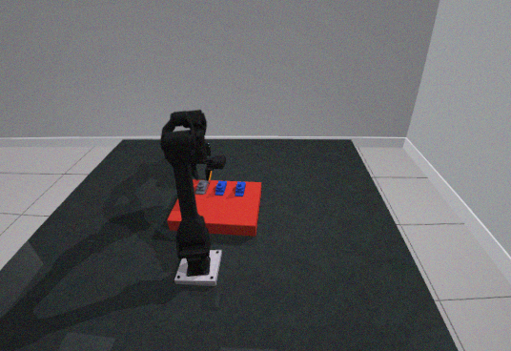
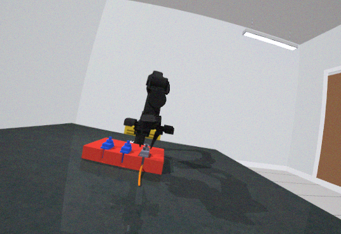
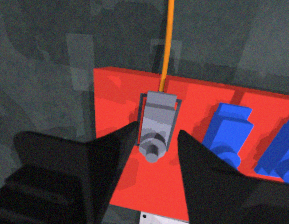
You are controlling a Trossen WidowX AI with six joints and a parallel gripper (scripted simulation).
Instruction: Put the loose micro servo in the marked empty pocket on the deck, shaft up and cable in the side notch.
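Now: gripper tip 130 mm past the red deck, 50 mm to the left of it and 50 mm above it.
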